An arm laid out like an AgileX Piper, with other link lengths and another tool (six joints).
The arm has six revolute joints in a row. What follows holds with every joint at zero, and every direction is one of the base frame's. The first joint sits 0.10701 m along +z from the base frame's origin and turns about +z. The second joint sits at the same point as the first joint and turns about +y. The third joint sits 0.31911 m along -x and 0.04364 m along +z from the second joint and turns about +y. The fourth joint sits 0.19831 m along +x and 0.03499 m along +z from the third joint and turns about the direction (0.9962, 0, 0.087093). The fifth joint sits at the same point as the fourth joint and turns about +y. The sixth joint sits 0.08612 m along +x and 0.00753 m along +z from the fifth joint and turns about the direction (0.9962, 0, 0.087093). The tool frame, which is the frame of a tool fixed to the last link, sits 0.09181 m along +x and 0.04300 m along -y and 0.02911 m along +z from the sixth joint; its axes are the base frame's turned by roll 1.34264, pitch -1.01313 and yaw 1.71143 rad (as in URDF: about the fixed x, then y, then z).
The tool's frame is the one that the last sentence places.
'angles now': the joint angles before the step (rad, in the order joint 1, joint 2, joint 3, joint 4, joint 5, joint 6). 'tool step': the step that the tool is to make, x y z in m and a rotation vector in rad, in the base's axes. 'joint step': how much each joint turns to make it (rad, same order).
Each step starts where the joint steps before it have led.
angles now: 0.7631 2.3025 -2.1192 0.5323 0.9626 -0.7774
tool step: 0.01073 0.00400 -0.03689 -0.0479 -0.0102 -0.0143
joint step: 0.0058 0.0693 0.0015 -0.0387 -0.0516 0.0001
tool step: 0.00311 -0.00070 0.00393 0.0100 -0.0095 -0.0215
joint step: 0.0000 -0.0050 0.0008 -0.0071 -0.0183 0.0180
